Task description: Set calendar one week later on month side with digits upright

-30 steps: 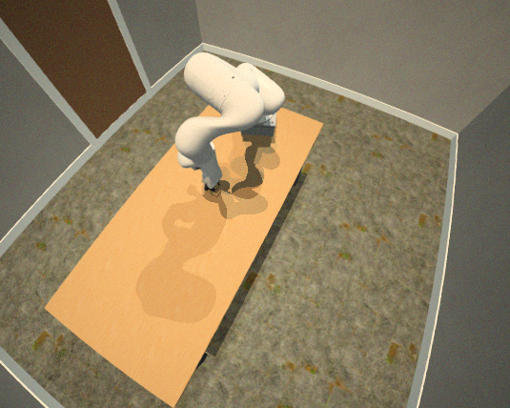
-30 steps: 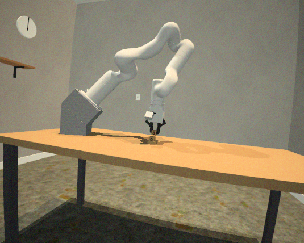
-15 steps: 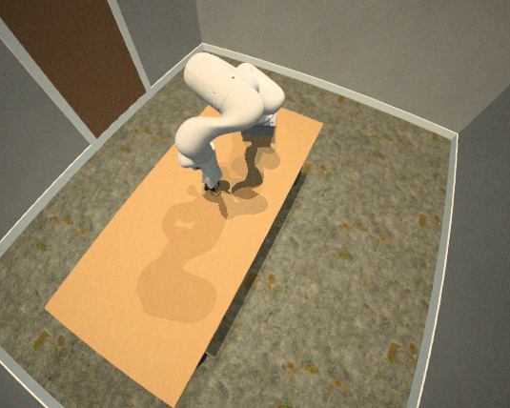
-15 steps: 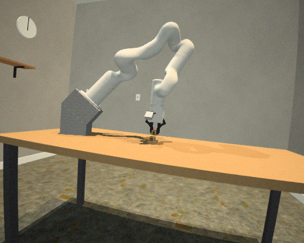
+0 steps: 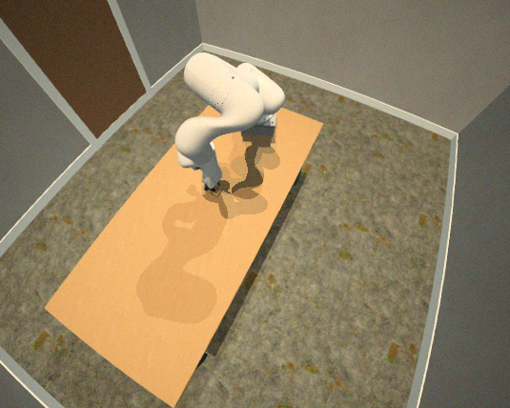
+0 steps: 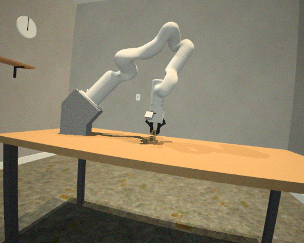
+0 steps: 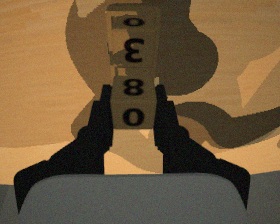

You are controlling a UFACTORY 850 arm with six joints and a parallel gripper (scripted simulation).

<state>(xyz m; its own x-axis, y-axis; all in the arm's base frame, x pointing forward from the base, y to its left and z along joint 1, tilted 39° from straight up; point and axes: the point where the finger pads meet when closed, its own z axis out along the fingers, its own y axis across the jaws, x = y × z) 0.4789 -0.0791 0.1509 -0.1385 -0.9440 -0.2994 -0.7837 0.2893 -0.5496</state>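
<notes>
My hand is 2 cm to the left of the wooden calendar tray and 7 cm above it.
</notes>
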